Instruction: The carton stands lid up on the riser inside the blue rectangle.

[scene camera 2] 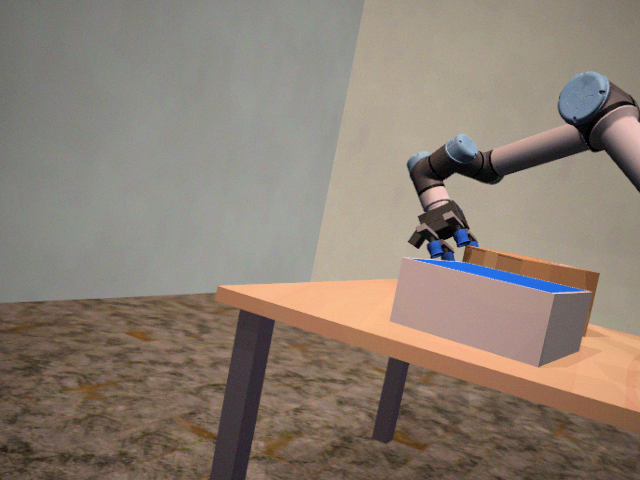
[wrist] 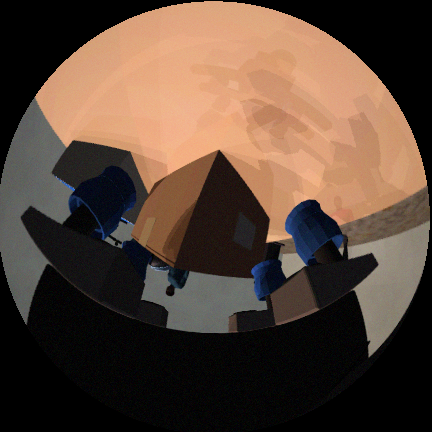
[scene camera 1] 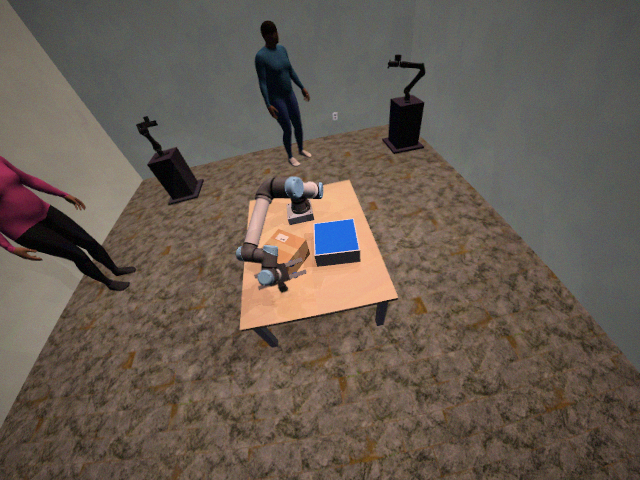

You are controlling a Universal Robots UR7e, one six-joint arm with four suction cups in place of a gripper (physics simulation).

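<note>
The brown carton [scene camera 1: 293, 244] [scene camera 2: 568, 276] [wrist: 220, 220] stands on the table beside the riser, turned at an angle to it. A white label and a tape strip show on its top; a darker label shows on a shaded side in the wrist view. The riser [scene camera 1: 337, 258] [scene camera 2: 475, 310] [wrist: 102, 160] is a low box with the blue rectangle [scene camera 1: 336, 236] [scene camera 2: 516, 279] on its top. My suction gripper [scene camera 1: 284, 273] [scene camera 2: 452, 246] [wrist: 205, 240] is tilted and hangs at the carton's front-left side. Its four blue cups are open, holding nothing; the riser and carton partly hide them in scene camera 2.
The table [scene camera 1: 361, 286] [scene camera 2: 320, 310] bears the arm base [scene camera 1: 300, 214] behind the carton and riser. A person in pink [scene camera 1: 20, 201] stands left of the table, and a person in teal [scene camera 1: 279, 77] behind it. Two dark pedestals [scene camera 1: 173, 173] [scene camera 1: 405, 124] with small arms stand farther back.
</note>
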